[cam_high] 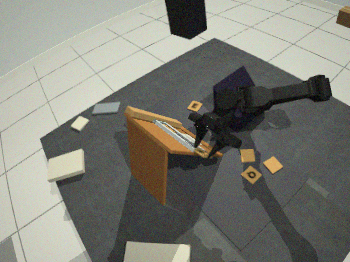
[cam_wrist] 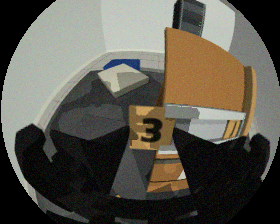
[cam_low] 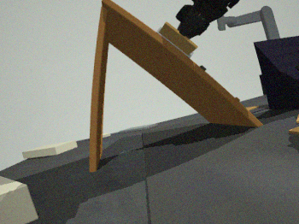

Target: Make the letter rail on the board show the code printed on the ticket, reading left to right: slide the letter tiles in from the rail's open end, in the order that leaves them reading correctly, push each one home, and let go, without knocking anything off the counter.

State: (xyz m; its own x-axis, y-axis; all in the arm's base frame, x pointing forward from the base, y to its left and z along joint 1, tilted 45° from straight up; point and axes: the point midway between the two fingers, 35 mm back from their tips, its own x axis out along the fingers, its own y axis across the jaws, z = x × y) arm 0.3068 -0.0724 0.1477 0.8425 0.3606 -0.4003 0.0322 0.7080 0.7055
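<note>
My gripper tip is 6 cm past the white ticket, 12 cm to the left of it and 8 cm above it. Also, from my gripper tip: cream block 37 cm ahead, 50 cm to the right, 16 cm below; then small cream card 18 cm ahead, 69 cm to the right, 17 cm below; then grey card 2 cm ahead, 66 cm to the right, 17 cm below.
</note>
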